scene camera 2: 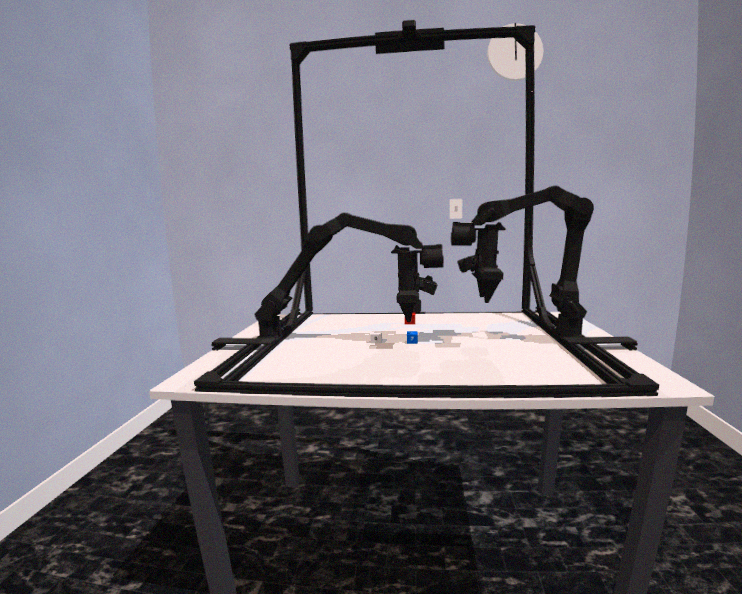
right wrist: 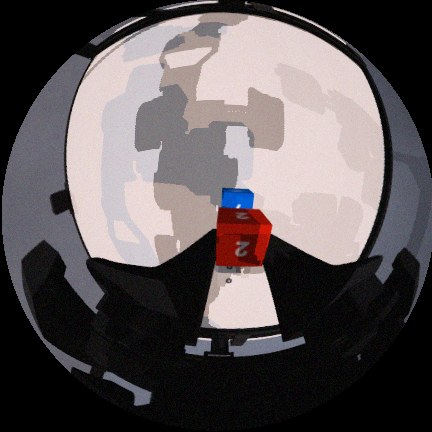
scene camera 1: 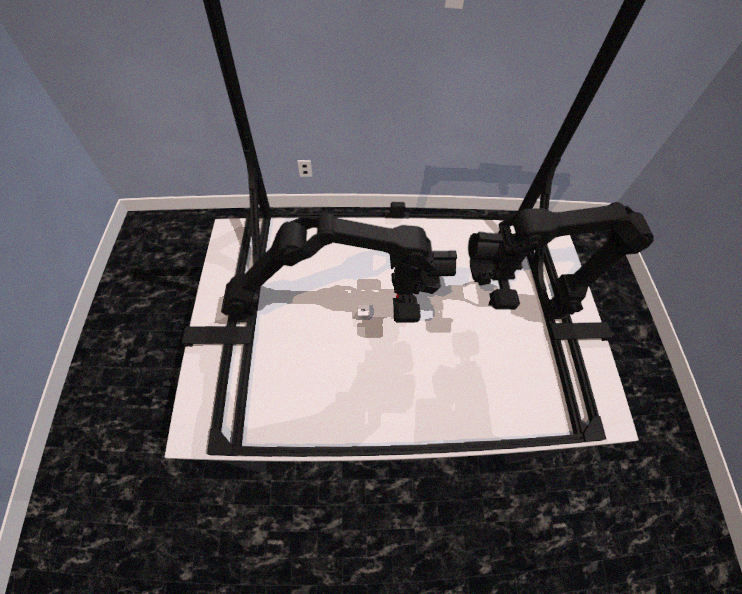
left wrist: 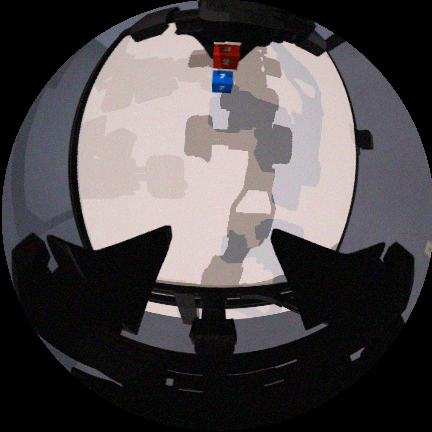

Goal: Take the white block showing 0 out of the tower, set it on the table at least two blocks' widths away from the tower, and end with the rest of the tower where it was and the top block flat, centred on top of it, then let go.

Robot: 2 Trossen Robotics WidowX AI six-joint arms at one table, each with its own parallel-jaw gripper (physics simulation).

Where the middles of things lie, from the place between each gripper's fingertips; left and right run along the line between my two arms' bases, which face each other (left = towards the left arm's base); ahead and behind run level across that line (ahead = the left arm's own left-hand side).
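Red block showing 2 [right wrist: 242, 234]: my right hand is 10 mm below it.
Relative to the red block showing 2, my left gripper is 5 cm above and 22 cm to the left.
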